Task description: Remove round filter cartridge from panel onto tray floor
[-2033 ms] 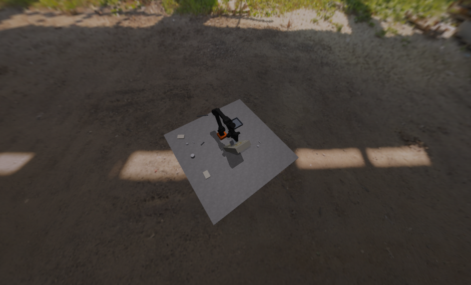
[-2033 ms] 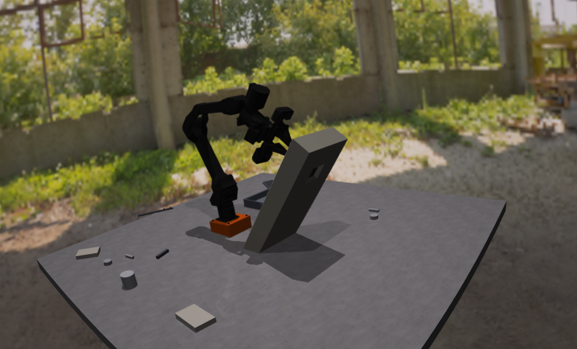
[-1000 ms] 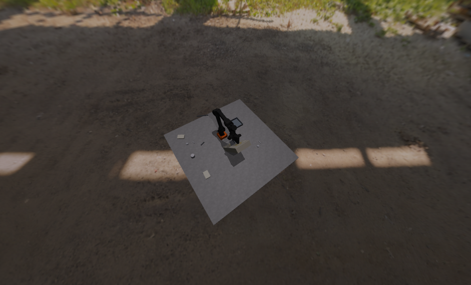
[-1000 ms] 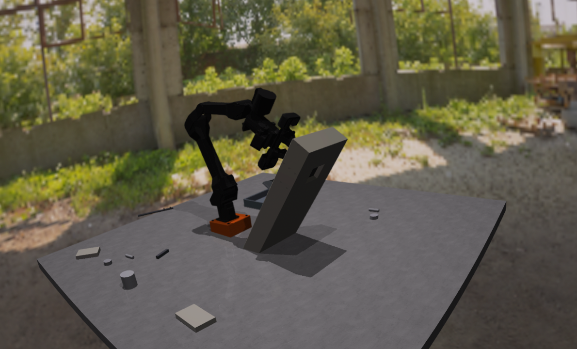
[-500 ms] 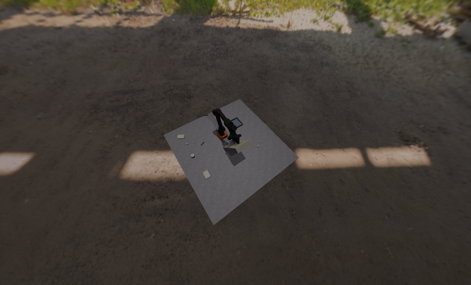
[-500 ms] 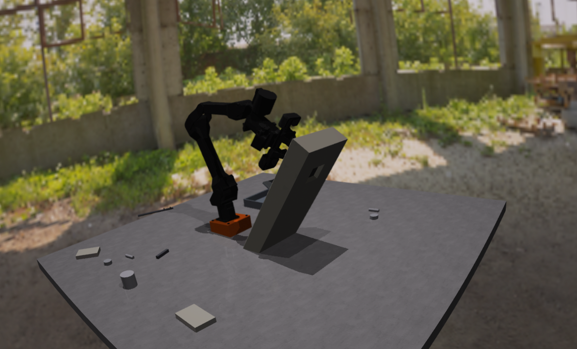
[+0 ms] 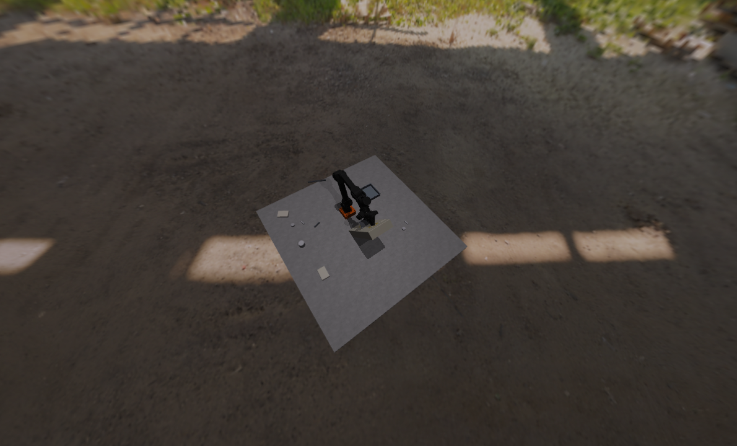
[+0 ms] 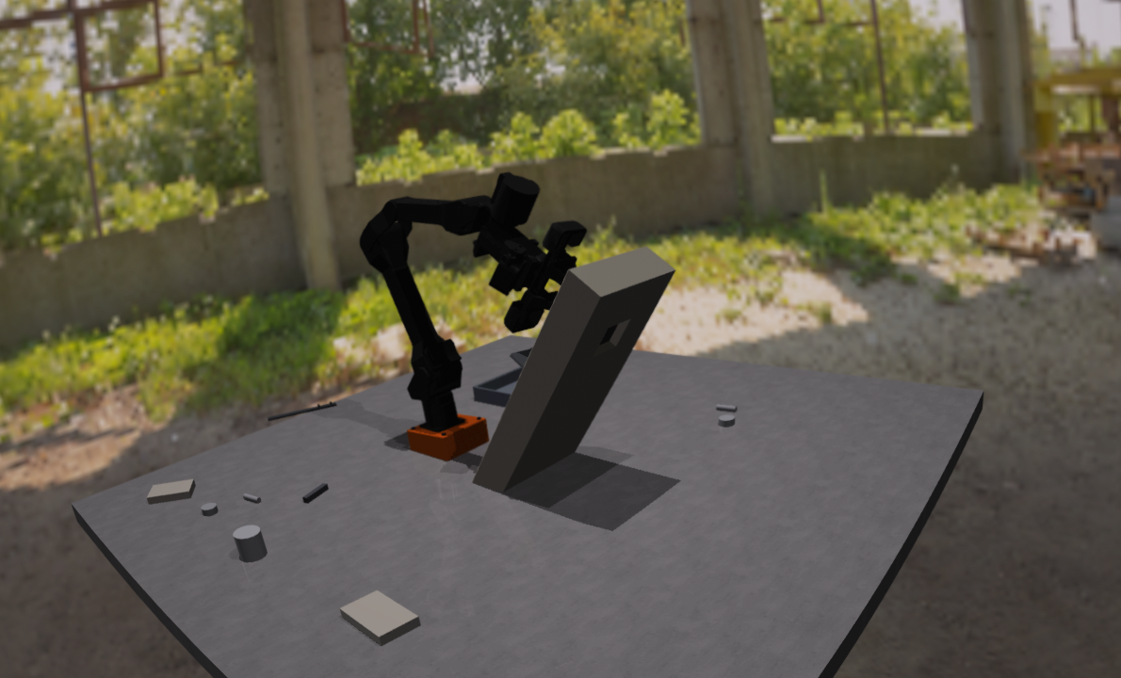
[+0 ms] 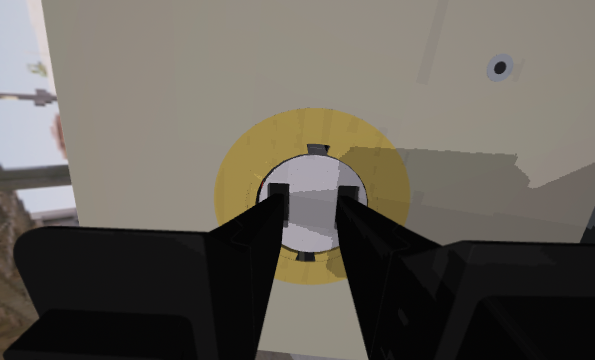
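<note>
The grey round filter cartridge lies 1 cm below my gripper tip and 1 cm ahead of it. Also, from my gripper tip: dark rod (35 cm behind, 32 cm to the right, 27 cm below); then grey bracket (10 cm below, 9 cm behind, 1 cm to the right); then blue-grey tray (45 cm behind, 27 cm below, 23 cm to the left).
</note>
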